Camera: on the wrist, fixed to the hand. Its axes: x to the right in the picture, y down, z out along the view.
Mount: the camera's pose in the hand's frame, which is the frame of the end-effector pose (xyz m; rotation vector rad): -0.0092 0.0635 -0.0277 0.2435 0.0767 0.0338
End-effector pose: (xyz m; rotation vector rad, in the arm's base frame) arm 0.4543 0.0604 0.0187 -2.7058 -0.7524 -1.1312
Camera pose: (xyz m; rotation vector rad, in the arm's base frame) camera 0.4619 -0.0065 0.0374 -2.4516 -0.7744 -1.0536
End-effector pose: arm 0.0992 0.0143 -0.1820 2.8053 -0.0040 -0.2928
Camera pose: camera 0.0977 -0.0369 -0.1345 3.0527 -0.0743 -0.1874
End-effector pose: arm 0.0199 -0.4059 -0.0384 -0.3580 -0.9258 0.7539
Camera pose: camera 0.0121 -0.3675 -0.0962 -0.1873 -0.7476 0.8679
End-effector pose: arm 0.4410 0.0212 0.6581 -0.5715 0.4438 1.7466
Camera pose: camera 0.3852 -0.0172 0.6410 -0.4593 0.7126 1.6759
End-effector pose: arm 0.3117 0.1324 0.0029 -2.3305 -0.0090 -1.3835
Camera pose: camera 0.2978 0.0666 -0.0161 -2.0684 -0.1087 -1.3718
